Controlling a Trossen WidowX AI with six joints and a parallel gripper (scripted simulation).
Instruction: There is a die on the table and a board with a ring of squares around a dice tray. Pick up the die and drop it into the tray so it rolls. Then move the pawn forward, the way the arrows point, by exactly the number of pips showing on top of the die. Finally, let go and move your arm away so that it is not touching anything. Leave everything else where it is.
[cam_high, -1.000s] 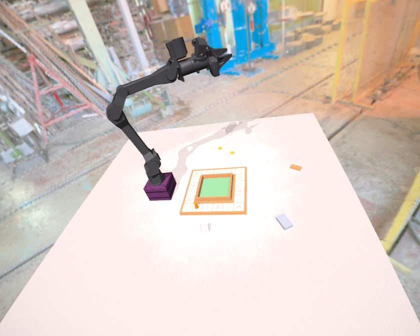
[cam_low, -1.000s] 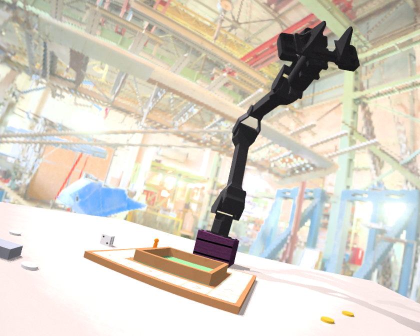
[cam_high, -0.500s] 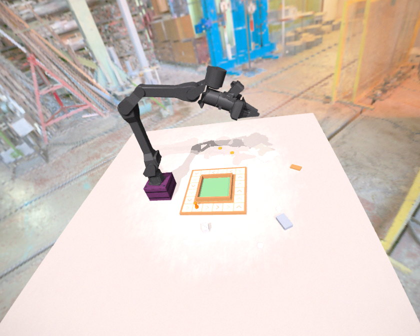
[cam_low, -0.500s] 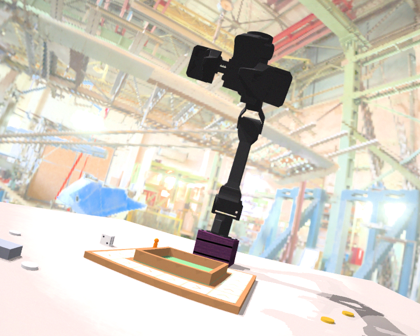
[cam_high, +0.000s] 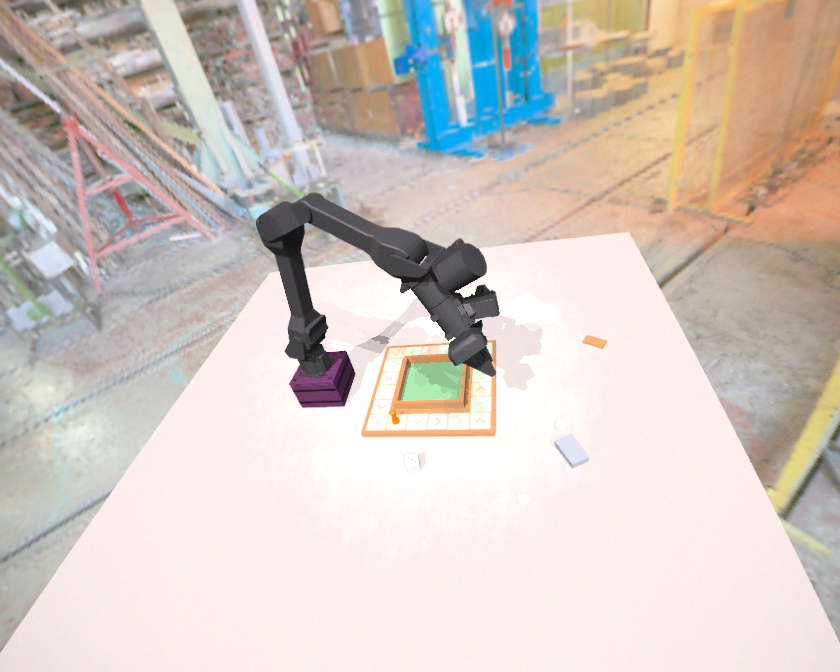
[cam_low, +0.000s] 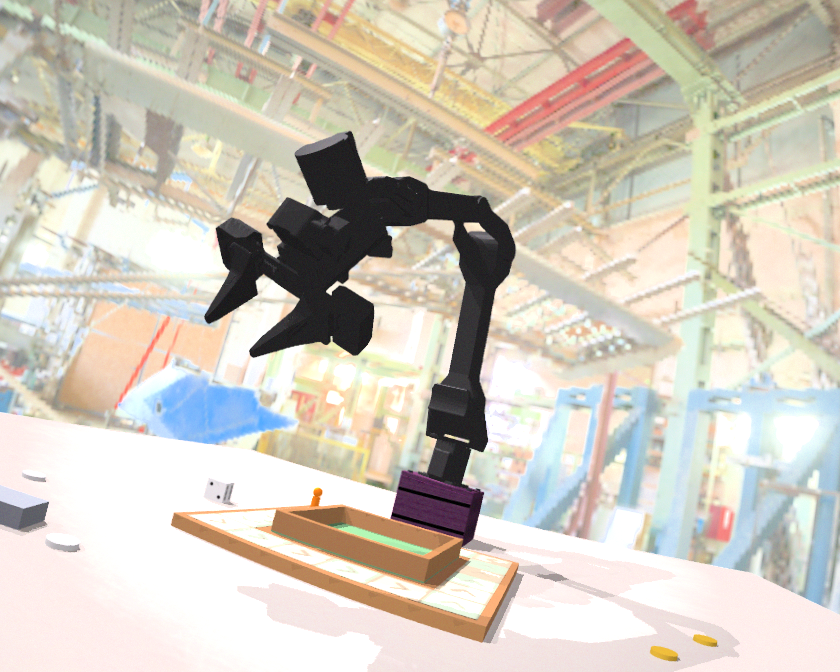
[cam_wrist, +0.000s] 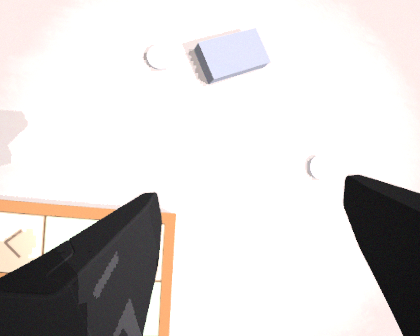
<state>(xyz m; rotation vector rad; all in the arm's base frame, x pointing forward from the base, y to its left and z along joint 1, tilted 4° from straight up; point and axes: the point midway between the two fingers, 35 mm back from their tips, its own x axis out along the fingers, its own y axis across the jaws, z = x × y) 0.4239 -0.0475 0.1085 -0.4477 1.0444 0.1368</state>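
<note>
My gripper tip is 22 cm past the orange pawn, 2 cm to the left of it and 15 cm above it. Round my gripper tip: white sheet: 41 cm to the left, 18 cm below; orange block: 17 cm ahead, 29 cm to the left, 17 cm below; grey block: 14 cm ahead, 3 cm to the right, 17 cm below.
</note>
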